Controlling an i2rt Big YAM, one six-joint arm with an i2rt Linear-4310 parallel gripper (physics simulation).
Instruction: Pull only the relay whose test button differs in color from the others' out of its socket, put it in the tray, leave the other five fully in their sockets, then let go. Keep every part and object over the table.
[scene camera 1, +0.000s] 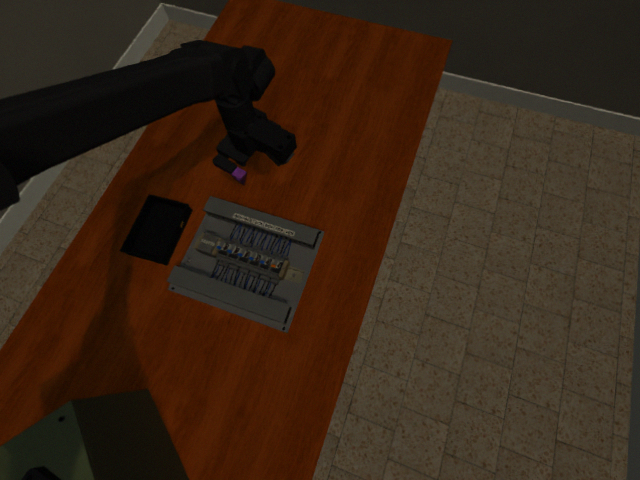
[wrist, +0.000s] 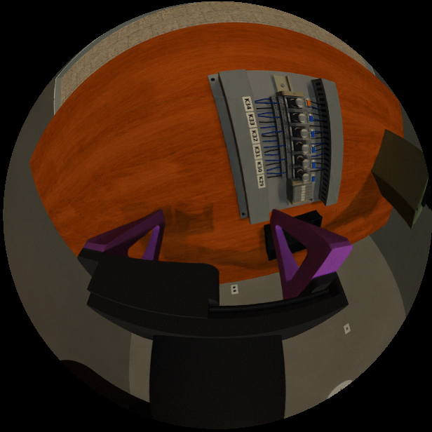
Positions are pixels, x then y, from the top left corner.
Labels:
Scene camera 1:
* my gripper: 255, 166
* grey panel: 288, 292
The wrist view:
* my gripper: 217, 215
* grey panel: 214, 85

